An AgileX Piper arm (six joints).
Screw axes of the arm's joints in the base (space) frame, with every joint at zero. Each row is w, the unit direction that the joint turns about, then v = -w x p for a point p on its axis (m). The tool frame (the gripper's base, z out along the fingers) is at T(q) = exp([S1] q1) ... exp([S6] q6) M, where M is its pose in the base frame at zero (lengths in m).
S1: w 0 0 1 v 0.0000 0.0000 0.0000
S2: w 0 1 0 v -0.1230 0.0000 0.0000
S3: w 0 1 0 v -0.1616 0.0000 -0.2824
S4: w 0.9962 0 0.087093 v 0.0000 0.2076 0.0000
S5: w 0 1 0 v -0.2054 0.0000 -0.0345
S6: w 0.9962 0 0.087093 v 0.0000 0.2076 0.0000
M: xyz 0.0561 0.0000 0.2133 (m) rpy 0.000 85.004 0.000 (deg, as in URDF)
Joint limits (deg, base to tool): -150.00..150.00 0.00..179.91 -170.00..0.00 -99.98..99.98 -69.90..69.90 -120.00..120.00
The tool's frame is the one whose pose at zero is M.
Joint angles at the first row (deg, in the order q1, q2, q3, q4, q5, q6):
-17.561, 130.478, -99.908, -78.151, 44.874, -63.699
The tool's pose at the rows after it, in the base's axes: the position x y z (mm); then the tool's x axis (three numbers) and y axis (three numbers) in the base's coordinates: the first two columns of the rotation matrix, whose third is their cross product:
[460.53 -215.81 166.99 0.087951 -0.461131 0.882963 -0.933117 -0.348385 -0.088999]
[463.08 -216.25 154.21 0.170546 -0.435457 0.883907 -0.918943 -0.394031 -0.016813]
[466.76 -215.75 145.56 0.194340 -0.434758 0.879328 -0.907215 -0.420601 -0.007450]
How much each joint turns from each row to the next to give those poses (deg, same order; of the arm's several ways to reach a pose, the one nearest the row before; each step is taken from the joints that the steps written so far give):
-0.713, 1.968, 0.000, -0.194, -2.061, -8.655
-0.049, 1.543, 0.000, -1.244, -0.935, -3.021
0.000, 1.196, -0.409, -0.478, -1.461, -0.389

